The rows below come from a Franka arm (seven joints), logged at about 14 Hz.
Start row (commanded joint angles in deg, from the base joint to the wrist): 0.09, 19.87, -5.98, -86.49, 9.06, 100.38, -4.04
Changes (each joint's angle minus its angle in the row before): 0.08, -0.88, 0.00, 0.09, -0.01, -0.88, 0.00; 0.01, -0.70, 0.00, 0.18, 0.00, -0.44, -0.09; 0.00, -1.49, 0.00, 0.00, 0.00, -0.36, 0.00; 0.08, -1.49, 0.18, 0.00, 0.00, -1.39, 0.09; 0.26, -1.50, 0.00, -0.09, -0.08, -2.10, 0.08; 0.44, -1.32, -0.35, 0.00, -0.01, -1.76, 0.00; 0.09, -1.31, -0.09, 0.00, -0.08, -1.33, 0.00
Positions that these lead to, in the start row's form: 0.17, 18.99, -5.98, -86.40, 9.05, 99.50, -4.04; 0.18, 18.29, -5.98, -86.22, 9.05, 99.06, -4.13; 0.18, 16.80, -5.98, -86.22, 9.05, 98.70, -4.13; 0.26, 15.31, -5.80, -86.22, 9.05, 97.31, -4.04; 0.52, 13.81, -5.80, -86.31, 8.97, 95.21, -3.96; 0.96, 12.49, -6.15, -86.31, 8.96, 93.45, -3.96; 1.05, 11.18, -6.24, -86.31, 8.88, 92.12, -3.96
